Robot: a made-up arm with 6 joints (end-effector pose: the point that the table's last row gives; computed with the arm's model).
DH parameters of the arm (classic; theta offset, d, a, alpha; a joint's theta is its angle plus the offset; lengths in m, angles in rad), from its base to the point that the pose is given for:
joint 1: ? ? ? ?
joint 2: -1.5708 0 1.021 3.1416
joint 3: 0 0 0.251 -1.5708
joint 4: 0 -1.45 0 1.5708
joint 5: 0 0 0 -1.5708
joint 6: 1.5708 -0.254 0 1.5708
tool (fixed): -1.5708 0 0 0
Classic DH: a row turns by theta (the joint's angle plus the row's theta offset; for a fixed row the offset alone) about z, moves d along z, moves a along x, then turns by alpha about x.
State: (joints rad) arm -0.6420 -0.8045 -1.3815 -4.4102 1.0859 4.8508
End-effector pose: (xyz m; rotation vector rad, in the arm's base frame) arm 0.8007 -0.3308 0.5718 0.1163 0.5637 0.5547
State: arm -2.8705 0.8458 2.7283 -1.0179 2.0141 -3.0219
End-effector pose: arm -0.2058 0.1455 2.4046 -0.2624 0.6130 1.3400
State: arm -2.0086 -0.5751 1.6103 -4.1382 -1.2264 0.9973
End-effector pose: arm 0.4932 1.5270 2.4569 -0.3254 -0.4899 2.0011
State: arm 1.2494 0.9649 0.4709 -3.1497 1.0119 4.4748
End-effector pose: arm 0.7601 2.2885 0.4265 -1.8741 0.4795 1.8825
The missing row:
joint 1: 0 0.565 0.16 -1.5708
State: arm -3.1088 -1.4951 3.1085 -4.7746 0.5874 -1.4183
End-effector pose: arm 0.7844 -0.1148 -1.0376 1.9046 -0.4777 -1.8046
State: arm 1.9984 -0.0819 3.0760 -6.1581 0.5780 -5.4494
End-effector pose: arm 0.6394 -1.4446 1.1668 2.1233 -1.0292 -1.2962
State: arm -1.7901 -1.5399 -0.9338 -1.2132 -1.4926 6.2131
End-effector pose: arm 0.1760 -0.3005 1.5673 1.0214 -0.0225 -0.5715
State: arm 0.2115 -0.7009 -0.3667 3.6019 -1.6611 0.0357
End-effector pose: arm 0.6540 0.2554 2.2646 1.5018 0.5333 2.4686
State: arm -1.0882 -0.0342 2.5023 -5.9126 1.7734 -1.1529
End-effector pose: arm -0.5236 1.1935 1.9840 2.2092 1.1566 -1.5309
